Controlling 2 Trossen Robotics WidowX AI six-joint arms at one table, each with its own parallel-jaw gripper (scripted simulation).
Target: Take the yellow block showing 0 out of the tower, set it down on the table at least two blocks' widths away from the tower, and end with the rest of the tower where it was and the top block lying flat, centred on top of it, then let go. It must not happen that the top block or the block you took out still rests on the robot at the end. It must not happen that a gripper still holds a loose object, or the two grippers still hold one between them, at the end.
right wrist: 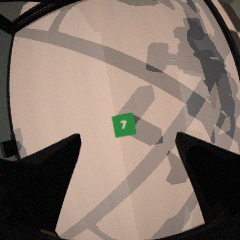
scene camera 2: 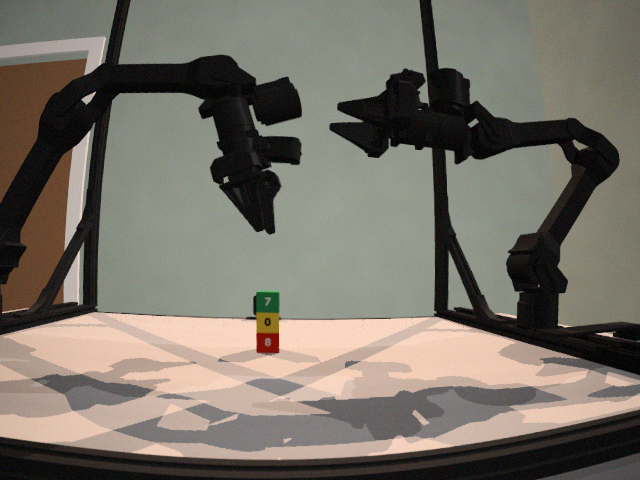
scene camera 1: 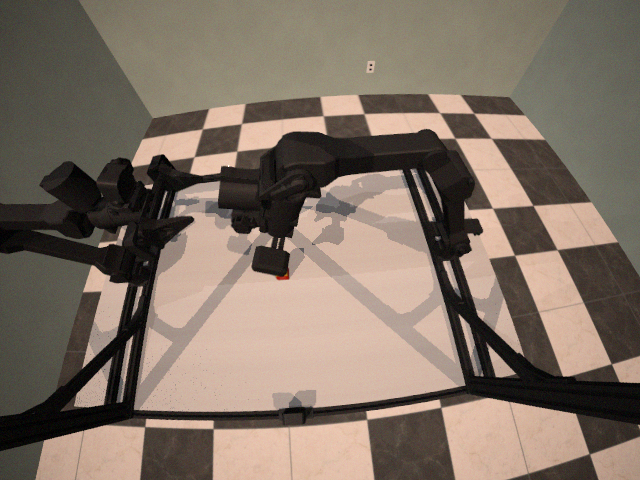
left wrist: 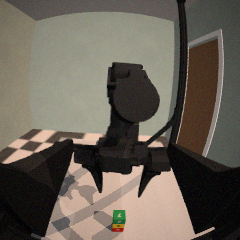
Labels:
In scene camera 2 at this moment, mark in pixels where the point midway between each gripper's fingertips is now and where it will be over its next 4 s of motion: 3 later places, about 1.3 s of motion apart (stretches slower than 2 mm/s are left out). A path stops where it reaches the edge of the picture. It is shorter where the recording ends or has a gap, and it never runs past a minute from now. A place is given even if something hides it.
My left gripper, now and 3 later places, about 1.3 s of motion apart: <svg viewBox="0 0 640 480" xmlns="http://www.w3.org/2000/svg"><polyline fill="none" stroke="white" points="333,117 310,297 245,318 323,311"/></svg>
My right gripper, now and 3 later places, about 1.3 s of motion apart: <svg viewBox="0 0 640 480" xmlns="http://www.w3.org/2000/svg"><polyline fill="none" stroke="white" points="266,232 268,299 221,291 222,284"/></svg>

